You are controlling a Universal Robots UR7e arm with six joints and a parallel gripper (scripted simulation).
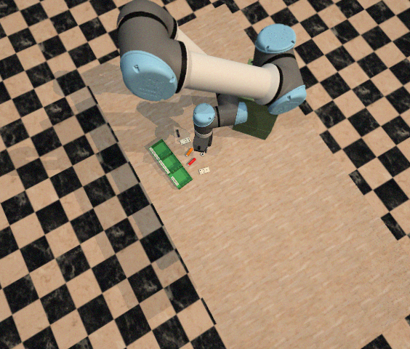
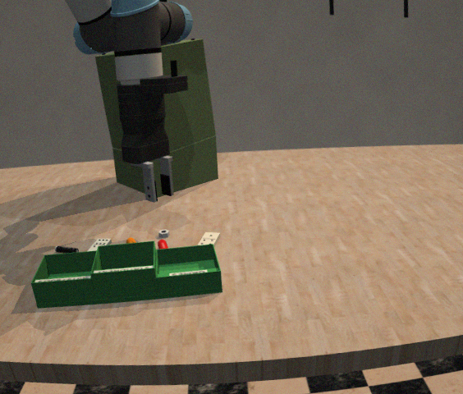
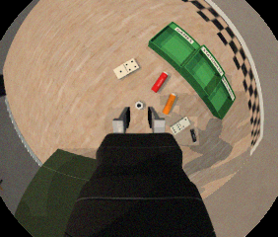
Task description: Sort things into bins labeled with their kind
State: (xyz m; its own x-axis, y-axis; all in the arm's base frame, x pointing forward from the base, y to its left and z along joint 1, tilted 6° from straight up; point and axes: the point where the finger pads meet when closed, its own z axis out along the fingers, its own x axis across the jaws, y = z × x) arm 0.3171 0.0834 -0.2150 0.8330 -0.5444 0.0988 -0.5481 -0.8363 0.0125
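Now: hand 8 cm above the white nut. Round my hand: red cylinder: 8 cm below, 7 cm ahead, 2 cm to the left; orange cylinder: 8 cm below, 6 cm ahead, 3 cm to the right; three joined green bins: 17 cm ahead, 6 cm below, 1 cm to the right.
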